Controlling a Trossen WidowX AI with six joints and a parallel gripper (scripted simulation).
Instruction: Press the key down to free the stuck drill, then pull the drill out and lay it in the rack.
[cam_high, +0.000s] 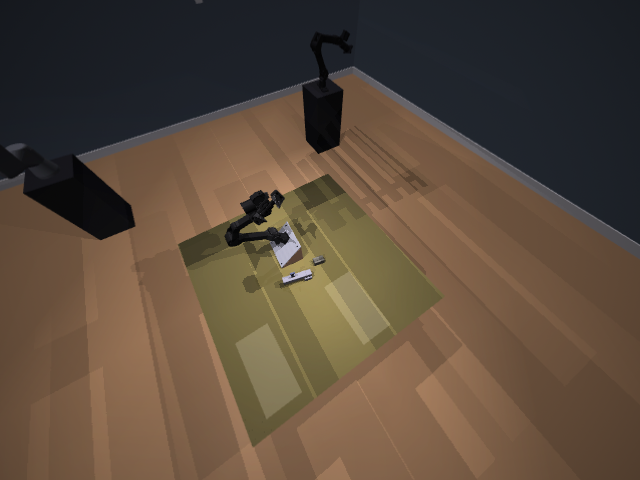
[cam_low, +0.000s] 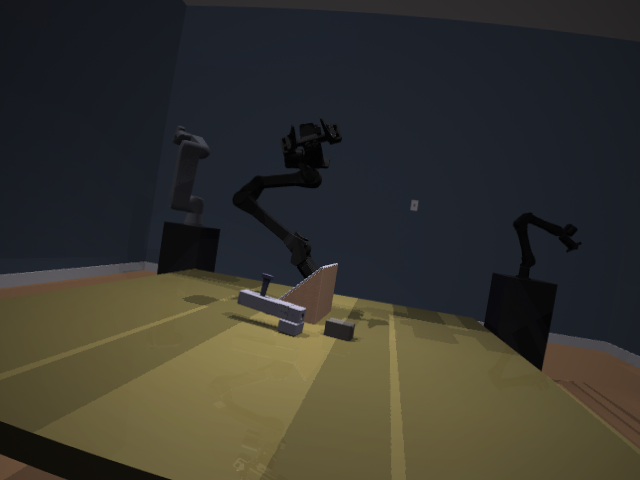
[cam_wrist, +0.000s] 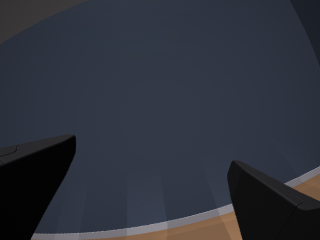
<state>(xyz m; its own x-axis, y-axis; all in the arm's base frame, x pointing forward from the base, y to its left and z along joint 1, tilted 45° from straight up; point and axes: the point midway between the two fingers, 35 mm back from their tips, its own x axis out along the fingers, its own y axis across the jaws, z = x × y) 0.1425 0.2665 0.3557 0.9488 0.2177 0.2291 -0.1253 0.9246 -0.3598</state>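
My gripper tip is now 48 cm above the dark key, 11 cm short of it and 1 cm to the left of it. The rest, counted from my gripper tip: dark block (56 cm below, 19 cm to the left, 7 cm ahead); then drill (52 cm below, 12 cm ahead, 3 cm to the left); then grey block-shaped holder (53 cm below, 11 cm ahead, 1 cm to the left).
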